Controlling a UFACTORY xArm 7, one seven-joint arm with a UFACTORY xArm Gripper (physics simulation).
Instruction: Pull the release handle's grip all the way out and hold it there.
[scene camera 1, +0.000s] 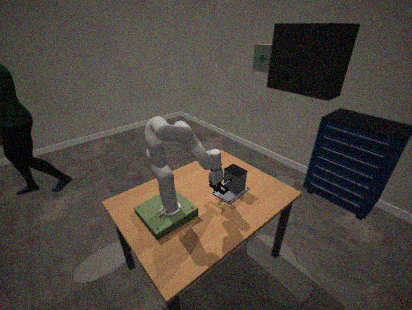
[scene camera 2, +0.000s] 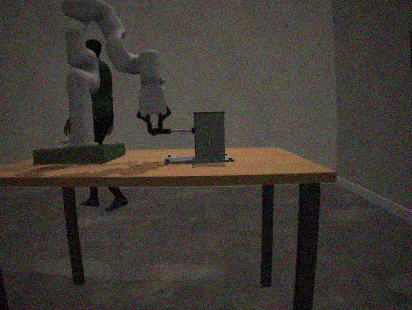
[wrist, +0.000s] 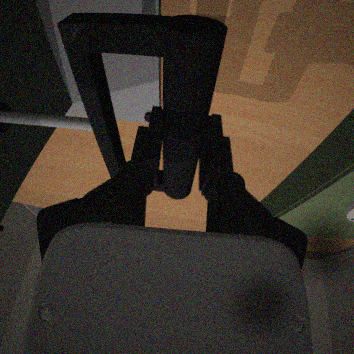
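Observation:
The release handle's black grip is a thick bar on a dark loop-shaped frame. A bare metal rod runs from that frame to the dark box housing, with a clear length of rod showing between them. The housing stands upright on a light metal base plate. My gripper points down and is shut on the grip bar, one finger on each side. The rod's inner end is hidden in the housing.
The wooden table carries the housing and the green block under the arm's base. A person in green is beyond the table. A blue drawer cabinet stands on the floor.

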